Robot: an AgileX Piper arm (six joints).
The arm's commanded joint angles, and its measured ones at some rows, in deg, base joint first. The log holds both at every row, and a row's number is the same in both.
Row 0, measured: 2.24, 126.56, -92.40, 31.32, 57.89, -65.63
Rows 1 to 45, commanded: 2.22, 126.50, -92.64, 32.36, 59.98, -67.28; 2.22, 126.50, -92.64, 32.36, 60.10, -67.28; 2.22, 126.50, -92.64, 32.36, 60.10, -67.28; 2.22, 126.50, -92.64, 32.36, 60.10, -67.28; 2.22, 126.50, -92.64, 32.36, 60.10, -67.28; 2.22, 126.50, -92.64, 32.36, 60.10, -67.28; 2.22, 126.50, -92.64, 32.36, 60.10, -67.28; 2.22, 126.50, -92.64, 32.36, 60.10, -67.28; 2.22, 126.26, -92.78, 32.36, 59.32, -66.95; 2.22, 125.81, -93.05, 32.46, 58.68, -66.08; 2.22, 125.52, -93.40, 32.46, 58.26, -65.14; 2.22, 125.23, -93.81, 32.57, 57.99, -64.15; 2.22, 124.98, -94.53, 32.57, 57.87, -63.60; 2.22, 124.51, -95.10, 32.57, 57.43, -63.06; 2.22, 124.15, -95.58, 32.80, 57.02, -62.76; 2.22, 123.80, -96.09, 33.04, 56.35, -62.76; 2.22, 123.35, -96.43, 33.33, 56.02, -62.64; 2.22, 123.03, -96.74, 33.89, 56.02, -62.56; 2.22, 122.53, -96.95, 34.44, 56.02, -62.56; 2.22, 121.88, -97.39, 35.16, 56.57, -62.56; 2.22, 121.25, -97.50, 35.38, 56.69, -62.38; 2.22, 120.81, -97.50, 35.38, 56.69, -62.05; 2.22, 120.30, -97.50, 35.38, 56.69, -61.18; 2.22, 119.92, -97.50, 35.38, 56.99, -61.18; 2.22, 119.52, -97.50, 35.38, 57.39, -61.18; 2.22, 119.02, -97.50, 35.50, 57.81, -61.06; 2.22, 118.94, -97.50, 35.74, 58.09, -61.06; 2.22, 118.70, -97.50, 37.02, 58.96, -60.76; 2.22, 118.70, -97.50, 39.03, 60.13, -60.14; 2.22, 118.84, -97.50, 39.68, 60.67, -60.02; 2.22, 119.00, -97.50, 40.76, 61.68, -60.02; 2.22, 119.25, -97.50, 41.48, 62.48, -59.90; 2.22, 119.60, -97.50, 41.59, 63.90, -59.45; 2.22, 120.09, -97.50, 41.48, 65.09, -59.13; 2.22, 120.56, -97.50, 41.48, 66.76, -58.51; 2.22, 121.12, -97.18, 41.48, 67.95, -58.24; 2.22, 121.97, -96.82, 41.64, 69.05, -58.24; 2.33, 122.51, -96.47, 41.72, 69.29, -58.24; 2.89, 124.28, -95.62, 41.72, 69.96, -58.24; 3.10, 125.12, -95.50, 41.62, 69.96, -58.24; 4.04, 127.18, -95.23, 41.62, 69.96, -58.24; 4.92, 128.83, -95.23, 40.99, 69.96, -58.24; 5.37, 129.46, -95.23, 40.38, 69.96, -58.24; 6.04, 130.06, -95.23, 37.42, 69.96, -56.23; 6.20, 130.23, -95.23, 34.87, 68.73, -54.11
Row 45, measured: 5.13, 129.56, -95.46, 39.92, 69.58, -57.95
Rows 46 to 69, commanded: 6.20, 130.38, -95.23, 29.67, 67.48, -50.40; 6.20, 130.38, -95.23, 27.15, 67.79, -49.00; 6.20, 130.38, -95.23, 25.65, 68.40, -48.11; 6.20, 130.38, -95.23, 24.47, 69.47, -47.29; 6.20, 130.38, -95.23, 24.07, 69.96, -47.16; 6.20, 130.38, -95.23, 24.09, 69.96, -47.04; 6.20, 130.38, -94.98, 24.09, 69.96, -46.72; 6.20, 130.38, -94.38, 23.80, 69.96, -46.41; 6.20, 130.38, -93.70, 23.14, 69.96, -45.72; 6.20, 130.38, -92.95, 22.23, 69.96, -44.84; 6.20, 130.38, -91.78, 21.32, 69.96, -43.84; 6.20, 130.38, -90.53, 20.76, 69.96, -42.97; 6.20, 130.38, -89.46, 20.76, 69.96, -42.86; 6.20, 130.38, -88.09, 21.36, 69.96, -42.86; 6.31, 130.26, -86.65, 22.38, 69.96, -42.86; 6.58, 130.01, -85.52, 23.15, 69.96, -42.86; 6.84, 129.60, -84.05, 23.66, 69.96, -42.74; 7.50, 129.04, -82.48, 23.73, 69.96, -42.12; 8.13, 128.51, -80.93, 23.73, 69.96, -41.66; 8.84, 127.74, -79.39, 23.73, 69.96, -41.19; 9.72, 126.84, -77.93, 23.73, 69.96, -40.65; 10.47, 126.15, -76.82, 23.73, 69.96, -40.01; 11.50, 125.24, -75.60, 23.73, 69.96, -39.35; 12.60, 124.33, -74.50, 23.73, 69.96, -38.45
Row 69, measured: 8.76, 124.84, -80.24, 28.60, 69.57, -41.01
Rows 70 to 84, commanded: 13.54, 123.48, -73.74, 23.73, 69.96, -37.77; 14.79, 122.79, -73.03, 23.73, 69.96, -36.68; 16.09, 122.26, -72.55, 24.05, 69.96, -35.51; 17.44, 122.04, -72.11, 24.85, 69.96, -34.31; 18.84, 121.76, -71.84, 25.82, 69.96, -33.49; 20.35, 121.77, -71.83, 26.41, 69.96, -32.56; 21.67, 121.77, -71.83, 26.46, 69.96, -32.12; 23.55, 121.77, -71.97, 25.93, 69.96, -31.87; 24.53, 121.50, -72.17, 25.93, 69.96, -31.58; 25.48, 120.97, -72.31, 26.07, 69.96, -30.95; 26.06, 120.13, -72.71, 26.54, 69.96, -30.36; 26.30, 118.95, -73.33, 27.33, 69.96, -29.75; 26.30, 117.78, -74.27, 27.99, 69.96, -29.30; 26.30, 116.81, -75.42, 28.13, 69.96, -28.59; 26.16, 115.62, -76.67, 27.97, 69.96, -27.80
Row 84, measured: 25.96, 119.57, -73.40, 27.57, 71.06, -30.24
